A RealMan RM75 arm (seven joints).
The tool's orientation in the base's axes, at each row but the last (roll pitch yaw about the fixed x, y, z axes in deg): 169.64, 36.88, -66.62; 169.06, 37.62, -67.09; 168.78, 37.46, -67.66; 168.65, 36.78, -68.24; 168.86, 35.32, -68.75; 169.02, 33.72, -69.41; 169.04, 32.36, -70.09; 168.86, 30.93, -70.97; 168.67, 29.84, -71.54; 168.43, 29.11, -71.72; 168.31, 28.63, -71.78
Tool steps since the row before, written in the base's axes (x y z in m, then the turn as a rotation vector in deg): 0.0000, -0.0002, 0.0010, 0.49, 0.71, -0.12; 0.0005, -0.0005, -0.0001, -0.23, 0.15, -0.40; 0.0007, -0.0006, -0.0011, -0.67, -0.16, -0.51; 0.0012, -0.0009, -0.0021, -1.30, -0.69, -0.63; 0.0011, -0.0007, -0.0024, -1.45, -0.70, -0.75; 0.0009, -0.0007, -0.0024, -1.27, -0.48, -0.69; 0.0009, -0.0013, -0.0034, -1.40, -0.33, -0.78; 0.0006, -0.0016, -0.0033, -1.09, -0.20, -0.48; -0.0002, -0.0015, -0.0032, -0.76, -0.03, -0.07; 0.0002, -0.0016, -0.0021, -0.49, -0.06, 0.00; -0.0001, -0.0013, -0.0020, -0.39, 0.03, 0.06
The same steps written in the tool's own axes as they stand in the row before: -0.0005, 0.0002, -0.0009, -0.29, -0.79, 0.23; 0.0006, -0.0002, -0.0004, 0.06, 0.06, 0.48; 0.0013, -0.0005, 0.0003, 0.23, 0.58, 0.59; 0.0023, -0.0009, 0.0007, 0.50, 1.35, 0.69; 0.0022, -0.0010, 0.0012, 0.54, 1.47, 0.84; 0.0021, -0.0009, 0.0013, 0.39, 1.22, 0.82; 0.0031, -0.0008, 0.0019, 0.28, 1.26, 1.01; 0.0032, -0.0004, 0.0019, 0.10, 0.98, 0.70; 0.0028, 0.0002, 0.0022, -0.15, 0.68, 0.31; 0.0024, 0.0001, 0.0011, -0.08, 0.46, 0.14; 0.0020, 0.0003, 0.0013, -0.16, 0.35, 0.09
